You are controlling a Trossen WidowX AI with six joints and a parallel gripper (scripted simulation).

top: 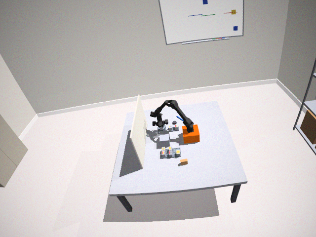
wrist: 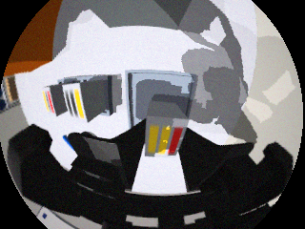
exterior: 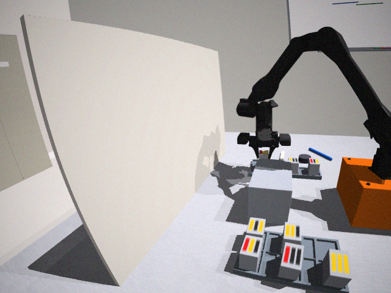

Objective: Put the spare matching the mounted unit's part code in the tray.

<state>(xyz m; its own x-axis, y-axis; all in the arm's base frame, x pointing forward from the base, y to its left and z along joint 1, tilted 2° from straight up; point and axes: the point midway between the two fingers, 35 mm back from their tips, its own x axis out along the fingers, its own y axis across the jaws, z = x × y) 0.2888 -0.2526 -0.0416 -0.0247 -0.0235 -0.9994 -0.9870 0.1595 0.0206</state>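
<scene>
My gripper tip is now 20 mm below the grey spare block. From my gripper tip the other things lie so: black puck: 180 mm behind, 60 mm to the right, 20 mm below; holder: 140 mm behind, 50 mm to the left, 30 mm below; grey tray: 30 mm below.
</scene>
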